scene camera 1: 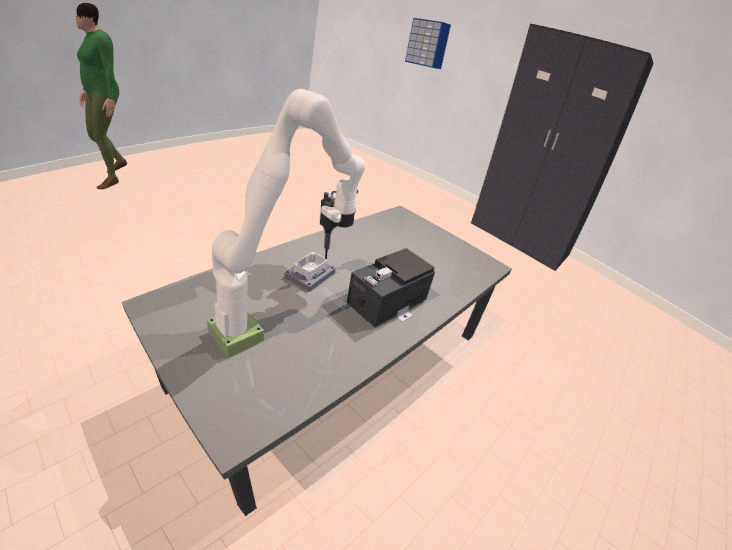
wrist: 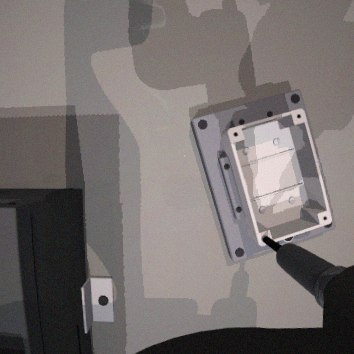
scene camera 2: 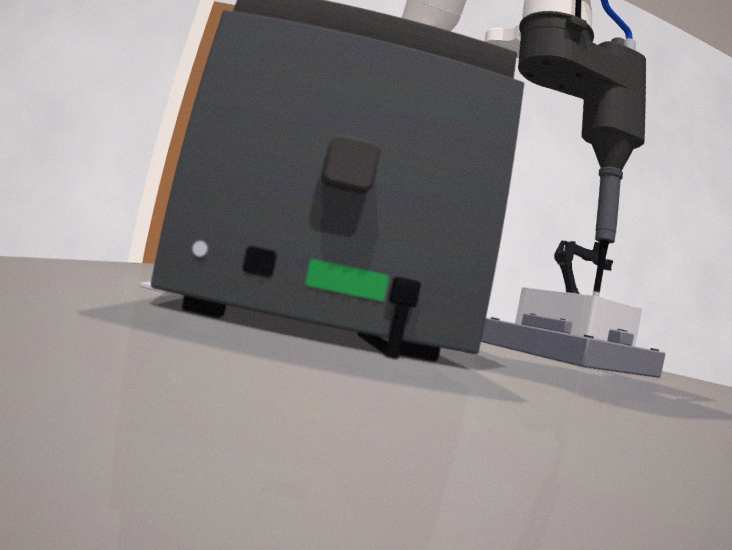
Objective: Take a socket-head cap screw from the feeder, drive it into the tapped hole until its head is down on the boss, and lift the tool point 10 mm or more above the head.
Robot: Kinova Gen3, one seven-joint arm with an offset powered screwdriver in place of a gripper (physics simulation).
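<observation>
My screwdriver (scene camera 1: 326,257) (scene camera 2: 597,289) (wrist: 265,238) points down at one corner boss of the pale open-topped housing (scene camera 1: 302,272) (scene camera 2: 556,304) (wrist: 245,187). Its black bit meets that corner in the wrist view and hides the tapped hole there. In scene camera 2, a tiny light piece shows between the bit's end and the housing's top. It is too small to tell whether it is a screw or how deep it sits. The housing sits on a grey fixture plate (scene camera 1: 309,285) (scene camera 2: 621,357) (wrist: 207,150). The dark screw feeder (scene camera 1: 390,301) (scene camera 2: 266,147) (wrist: 45,250) stands beside it.
A small metal bracket (scene camera 1: 404,315) (wrist: 102,287) is at the feeder's foot. A black jointed arm (scene camera 2: 566,260) rises behind the housing. The robot's green base (scene camera 1: 236,341) is on the grey table (scene camera 1: 266,402). A person (scene camera 1: 97,65) is beyond the table, and a dark cabinet (scene camera 1: 562,141) stands by the wall.
</observation>
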